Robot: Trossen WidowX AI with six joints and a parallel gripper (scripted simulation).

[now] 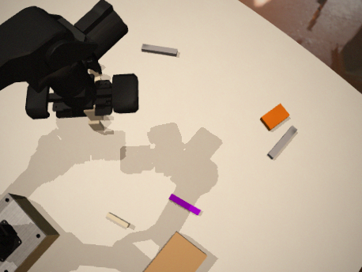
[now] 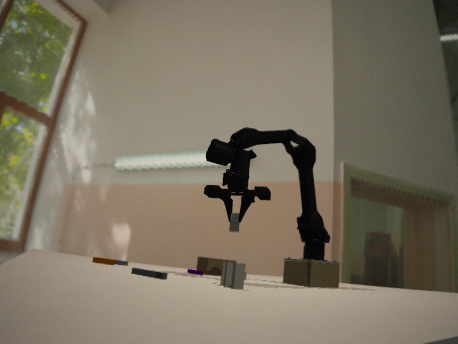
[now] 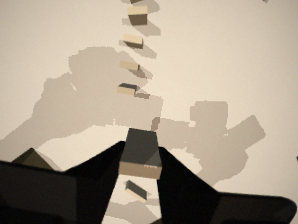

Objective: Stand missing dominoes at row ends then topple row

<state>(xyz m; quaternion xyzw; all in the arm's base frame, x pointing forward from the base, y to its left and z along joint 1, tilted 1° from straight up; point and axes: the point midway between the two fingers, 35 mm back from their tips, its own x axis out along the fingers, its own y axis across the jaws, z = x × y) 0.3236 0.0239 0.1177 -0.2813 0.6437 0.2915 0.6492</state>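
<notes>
Now: gripper tip 23 cm to the left of the purple bar, 16 cm above it and 1 cm short of it. The rest, counted from my gripper tip: orange block 31 cm ahead, 25 cm to the right, 16 cm below; box 31 cm to the right, 13 cm below, 10 cm behind.
</notes>
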